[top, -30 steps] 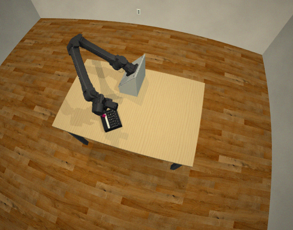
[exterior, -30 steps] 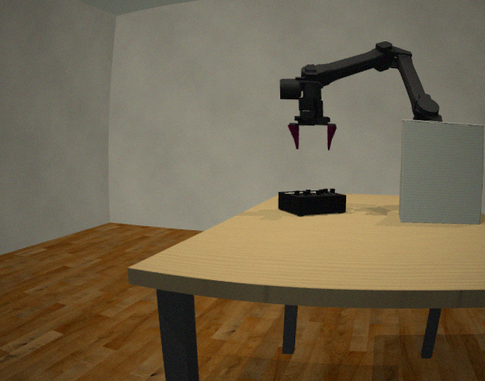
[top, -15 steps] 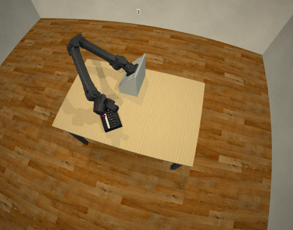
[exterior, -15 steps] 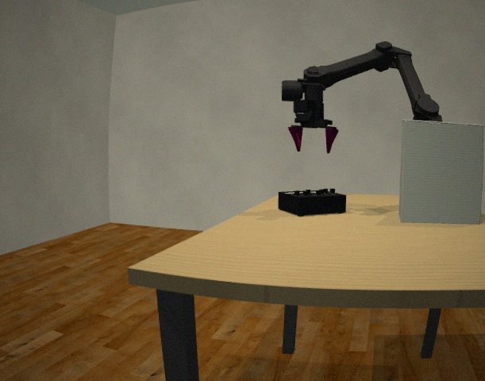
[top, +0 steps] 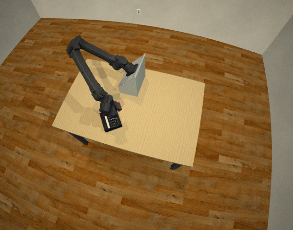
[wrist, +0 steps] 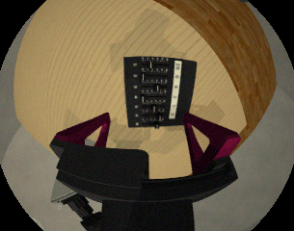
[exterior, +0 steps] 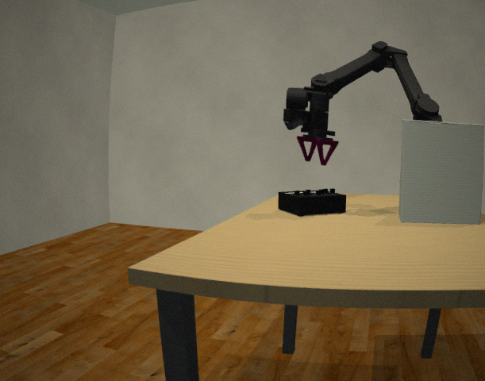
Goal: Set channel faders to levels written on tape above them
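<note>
Right now the fader cap is 90 mm below my hand, 50 mm ahead of it and 20 mm to the left of it. From my hand the other things lie so: master cap: 90 mm below, 70 mm to the right, 40 mm behind.
</note>
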